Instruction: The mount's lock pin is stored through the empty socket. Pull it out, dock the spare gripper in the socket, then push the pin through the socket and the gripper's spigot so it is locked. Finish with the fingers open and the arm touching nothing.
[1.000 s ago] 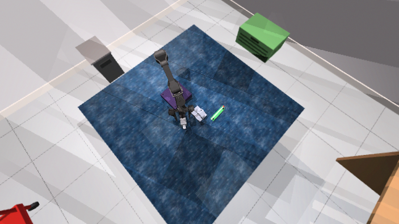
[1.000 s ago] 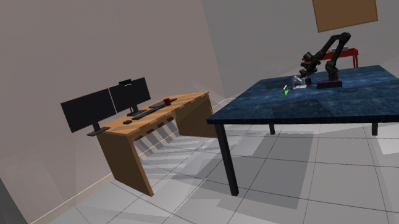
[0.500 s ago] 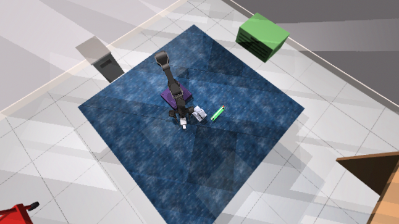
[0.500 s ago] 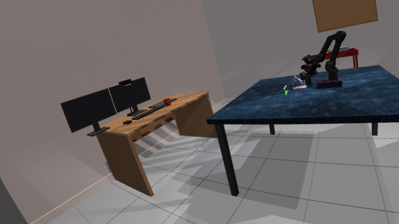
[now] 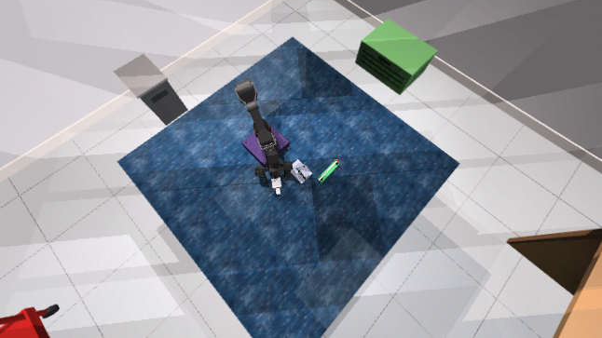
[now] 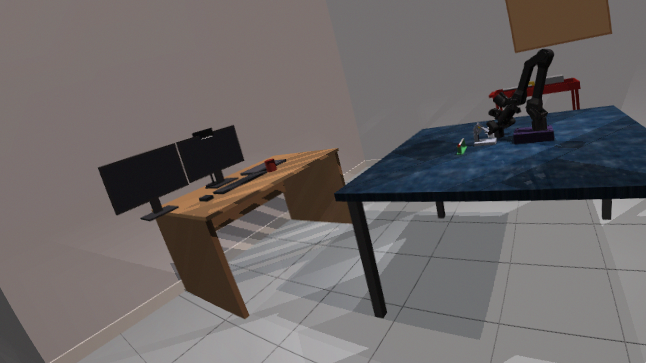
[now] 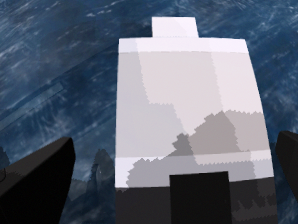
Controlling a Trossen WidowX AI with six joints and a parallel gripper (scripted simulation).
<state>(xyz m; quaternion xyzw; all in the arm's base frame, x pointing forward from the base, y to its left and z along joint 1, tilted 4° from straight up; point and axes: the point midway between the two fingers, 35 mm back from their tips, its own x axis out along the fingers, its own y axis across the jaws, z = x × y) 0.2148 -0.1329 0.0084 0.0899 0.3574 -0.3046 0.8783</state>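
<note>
Right now the spare gripper is right at my gripper tip. From my gripper tip the other things lie so: mount: 60 mm ahead, 130 mm to the left, 30 mm above; green rest: 150 mm ahead, 240 mm to the left.
</note>
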